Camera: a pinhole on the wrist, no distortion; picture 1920 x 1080 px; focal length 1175.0 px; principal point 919.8 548.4 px. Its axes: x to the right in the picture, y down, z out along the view. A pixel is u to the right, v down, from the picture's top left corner.
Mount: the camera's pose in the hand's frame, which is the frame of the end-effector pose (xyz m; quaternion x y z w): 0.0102 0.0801 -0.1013 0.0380 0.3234 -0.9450 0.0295
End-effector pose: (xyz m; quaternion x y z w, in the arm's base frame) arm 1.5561 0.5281 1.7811 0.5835 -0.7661 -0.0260 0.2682
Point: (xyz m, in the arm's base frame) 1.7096 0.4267 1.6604
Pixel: 862.7 1043.7
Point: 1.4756 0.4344 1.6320
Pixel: 689.0 126.2
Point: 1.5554 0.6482 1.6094
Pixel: 1731.3 229.6
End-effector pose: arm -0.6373 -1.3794 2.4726 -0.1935 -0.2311 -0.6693 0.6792
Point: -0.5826 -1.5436 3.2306
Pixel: outside the picture
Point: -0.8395 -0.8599 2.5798
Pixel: 1608.3 288.9
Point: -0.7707 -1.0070 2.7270
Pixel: 1193.0 146.3
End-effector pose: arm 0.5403 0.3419 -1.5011 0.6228 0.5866 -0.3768 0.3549
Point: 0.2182 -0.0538 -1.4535
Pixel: 1342.9 561.9
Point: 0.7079 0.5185 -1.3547
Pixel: behind the camera
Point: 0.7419 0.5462 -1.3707
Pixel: behind the camera
